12 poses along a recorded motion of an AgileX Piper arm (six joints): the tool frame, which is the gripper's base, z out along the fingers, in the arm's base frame.
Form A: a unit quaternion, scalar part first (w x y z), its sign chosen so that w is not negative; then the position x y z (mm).
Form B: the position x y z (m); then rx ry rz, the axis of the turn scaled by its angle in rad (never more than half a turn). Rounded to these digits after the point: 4 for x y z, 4 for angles.
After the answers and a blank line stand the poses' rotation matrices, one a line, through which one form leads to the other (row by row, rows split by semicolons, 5 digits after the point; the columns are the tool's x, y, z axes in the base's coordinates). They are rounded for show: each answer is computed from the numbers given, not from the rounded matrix.
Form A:
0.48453 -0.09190 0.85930 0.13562 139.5 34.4 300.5
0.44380 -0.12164 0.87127 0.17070 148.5 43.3 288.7
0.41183 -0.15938 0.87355 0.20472 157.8 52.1 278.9
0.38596 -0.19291 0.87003 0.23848 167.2 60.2 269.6
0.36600 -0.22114 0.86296 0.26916 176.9 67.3 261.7
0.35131 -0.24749 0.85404 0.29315 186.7 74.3 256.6
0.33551 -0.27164 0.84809 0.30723 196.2 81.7 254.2
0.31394 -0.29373 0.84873 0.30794 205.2 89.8 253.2
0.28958 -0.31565 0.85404 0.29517 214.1 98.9 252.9
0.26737 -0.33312 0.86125 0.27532 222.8 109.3 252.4
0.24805 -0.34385 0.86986 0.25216 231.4 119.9 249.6
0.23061 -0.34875 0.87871 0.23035 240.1 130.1 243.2
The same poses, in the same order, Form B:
0.1395 0.0344 0.3005 -0.2238 2.0923 0.3302
0.1485 0.0433 0.2887 -0.3016 2.1603 0.4232
0.1578 0.0521 0.2789 -0.4010 2.1978 0.5151
0.1672 0.0602 0.2696 -0.4912 2.2154 0.6073
0.1769 0.0673 0.2617 -0.5684 2.2183 0.6919
0.1867 0.0743 0.2566 -0.6407 2.2108 0.7589
0.1962 0.0817 0.2542 -0.7086 2.2122 0.8014
0.2052 0.0898 0.2532 -0.7743 2.2374 0.8118
0.2141 0.0989 0.2529 -0.8423 2.2789 0.7876
0.2228 0.1093 0.2524 -0.8989 2.3241 0.7430
0.2314 0.1199 0.2496 -0.9371 2.3707 0.6872
0.2401 0.1301 0.2432 -0.9592 2.4167 0.6335

-0.51357 -0.28936 0.80778; -0.02652 0.94632 0.32213; -0.85764 0.14402 -0.49368
-0.57649 -0.36347 0.73181; -0.06045 0.91213 0.40542; -0.81486 0.18948 -0.54781
-0.60999 -0.44707 0.65425; -0.10983 0.86538 0.48894; -0.78476 0.22639 -0.57697
-0.62764 -0.51976 0.57958; -0.15159 0.81183 0.56388; -0.76360 0.26606 -0.58833
-0.63428 -0.57869 0.51264; -0.18464 0.75730 0.62642; -0.75073 0.30267 -0.58720
-0.63066 -0.62871 0.45497; -0.21676 0.70562 0.67462; -0.74518 0.32684 -0.58129
-0.62729 -0.66691 0.40217; -0.25459 0.66364 0.70339; -0.73600 0.33884 -0.58609
-0.63033 -0.69194 0.35200; -0.30524 0.63779 0.70714; -0.71380 0.33829 -0.61323
-0.63302 -0.71011 0.30828; -0.36820 0.62648 0.68699; -0.68097 0.32136 -0.65804
-0.63509 -0.72102 0.27711; -0.42657 0.62646 0.65237; -0.64397 0.29610 -0.70543
-0.64048 -0.72330 0.25813; -0.47310 0.63637 0.60927; -0.60495 0.26810 -0.74977
-0.65038 -0.71914 0.24461; -0.50666 0.65062 0.56567; -0.56595 0.24397 -0.78752

